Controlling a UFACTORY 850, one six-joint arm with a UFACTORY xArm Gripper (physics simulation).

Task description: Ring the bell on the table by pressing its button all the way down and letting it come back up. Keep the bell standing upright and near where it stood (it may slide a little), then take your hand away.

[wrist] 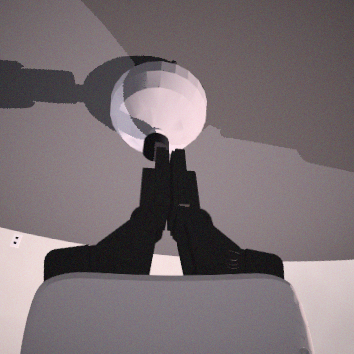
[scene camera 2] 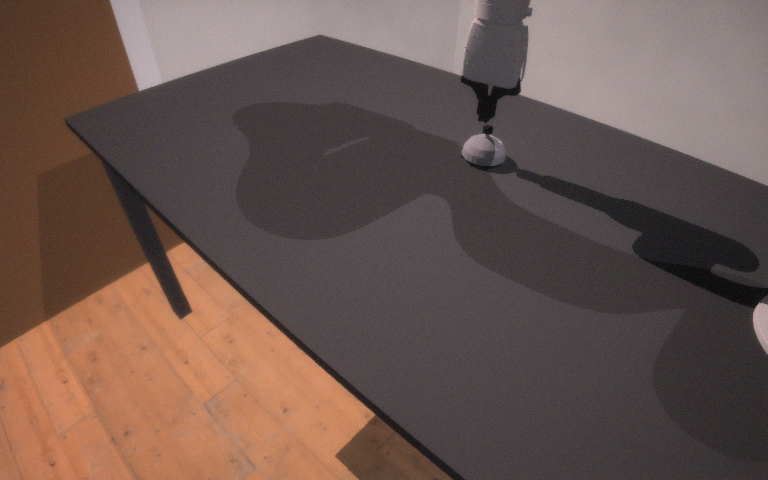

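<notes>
The bell, a pale grey dome (scene camera 2: pixel 483 151) (wrist: pixel 170 102), stands upright on the dark table (scene camera 2: pixel 362 294). Its black button (scene camera 2: pixel 487 129) (wrist: pixel 153 146) stands up above the top of the dome on a short stem. My gripper (scene camera 2: pixel 485 120) (wrist: pixel 167 164) is shut and empty, pointing down right above the button. In the scene view a small gap shows between the fingertips and the button. In the wrist view the fingertips overlap part of the button.
Part of a white round object (scene camera 2: pixel 762 327) shows at the right edge of the scene view. A pale wall stands behind the table, and a brown panel (scene camera 2: pixel 62 141) stands at the left. The arm's shadow falls across the table to the right of the bell.
</notes>
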